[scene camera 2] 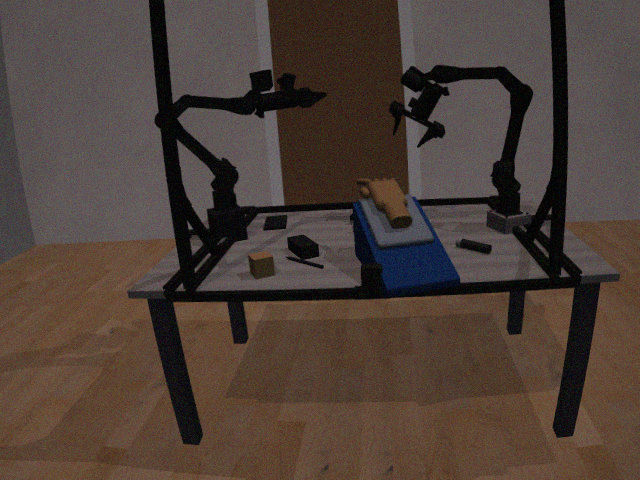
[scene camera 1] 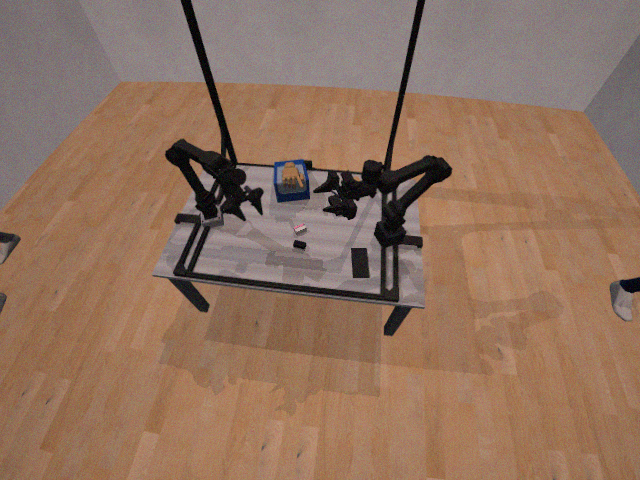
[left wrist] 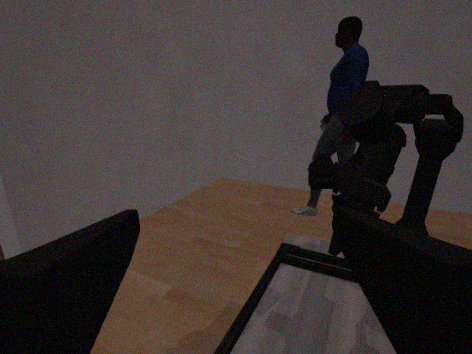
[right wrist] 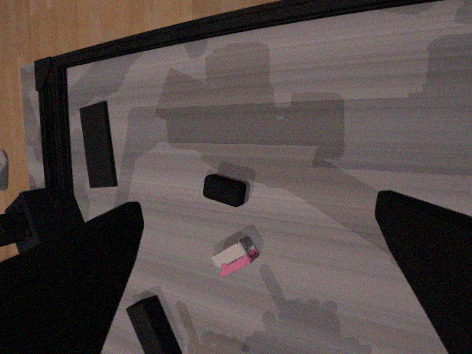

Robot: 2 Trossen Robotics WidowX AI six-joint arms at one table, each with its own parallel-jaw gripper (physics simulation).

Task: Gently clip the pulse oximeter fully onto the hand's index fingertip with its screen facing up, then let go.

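Where they show: left gripper, fingertip midpoint: (scene camera 2: 320, 94) (scene camera 1: 318, 200) (left wrist: 237, 218); right gripper, fingertip midpoint: (scene camera 2: 405, 141) (scene camera 1: 253, 217) (left wrist: 331, 253) (right wrist: 259, 208); left arm's base at its link origin: (scene camera 2: 225, 209) (scene camera 1: 391, 227) (right wrist: 20, 225); right arm's base at its link origin: (scene camera 2: 508, 212) (scene camera 1: 210, 213).
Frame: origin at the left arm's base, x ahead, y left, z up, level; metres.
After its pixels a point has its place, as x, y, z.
Note:
The pulse oximeter, a small white and pink block with a dark end (scene camera 1: 300, 228) @(0.372, -0.192, -0.064) (right wrist: 234, 257) @(0.381, -0.197, -0.063), lies on the table in front of the hand's stand; it does not show in scene camera 2. The tan hand (scene camera 1: 290, 173) @(0.336, -0.407, 0.088) (scene camera 2: 388, 197) @(0.316, -0.458, 0.068) rests on a grey pad on the sloped blue stand (scene camera 1: 292, 196) @(0.343, -0.394, -0.056) (scene camera 2: 421, 268) @(0.288, -0.643, -0.055). Its index fingertip is too small to make out clearly. My right gripper (scene camera 1: 253, 215) @(0.567, -0.150, 0.160) (scene camera 2: 406, 140) @(0.567, -0.150, 0.160) (right wrist: 259, 208) @(0.567, -0.150, 0.160) is open and empty, high above the table, pointing down. My left gripper (scene camera 1: 319, 200) @(0.350, 0.000, 0.325) (scene camera 2: 325, 94) @(0.350, 0.000, 0.325) (left wrist: 237, 218) @(0.350, 0.000, 0.325) is open and empty, held level above the table beside the stand.
A small black block (scene camera 1: 299, 244) @(0.406, -0.108, -0.064) (right wrist: 225, 190) @(0.412, -0.115, -0.062) lies near the oximeter. A flat black slab (scene camera 1: 360, 262) @(0.181, 0.071, -0.087) (scene camera 2: 275, 222) @(0.176, 0.054, -0.087) (right wrist: 99, 145) @(0.191, 0.065, -0.087), a black box (scene camera 2: 303, 246) @(0.132, -0.321, -0.060) (right wrist: 154, 325) @(0.173, -0.258, -0.065), a pen (scene camera 2: 305, 261) @(0.119, -0.363, -0.086), a wooden cube (scene camera 2: 261, 265) @(-0.006, -0.392, -0.062) and a dark cylinder (scene camera 2: 474, 246) @(0.526, -0.542, -0.078) lie around the table.

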